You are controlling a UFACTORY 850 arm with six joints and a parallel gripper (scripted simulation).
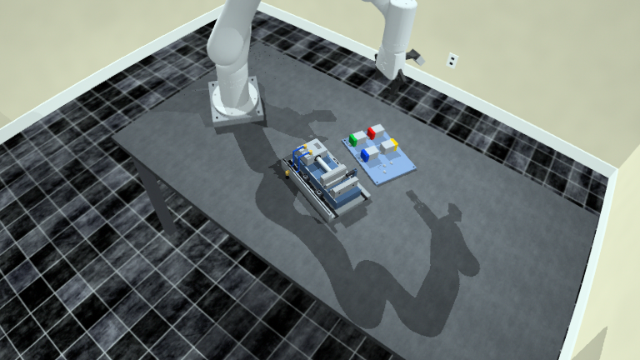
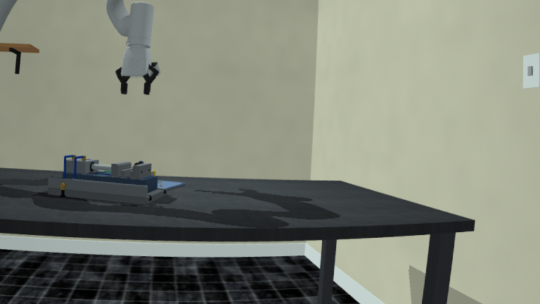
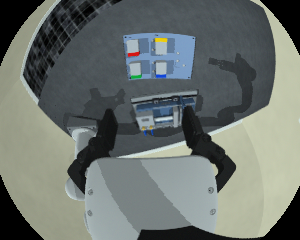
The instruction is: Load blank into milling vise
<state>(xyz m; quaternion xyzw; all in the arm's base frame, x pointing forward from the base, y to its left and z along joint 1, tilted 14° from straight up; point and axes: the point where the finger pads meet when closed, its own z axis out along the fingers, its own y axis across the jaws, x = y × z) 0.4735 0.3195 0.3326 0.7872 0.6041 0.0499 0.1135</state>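
The red-ended blank lies 300 mm below my hand, 60 mm to the left of it and 40 mm behind it. Round my hand: yellow-ended blank 300 mm below, 50 mm ahead, 30 mm to the left; then blue-ended blank 300 mm below, 60 mm to the right, 30 mm ahead; then green-ended blank 300 mm below, 60 mm behind, 30 mm to the right.
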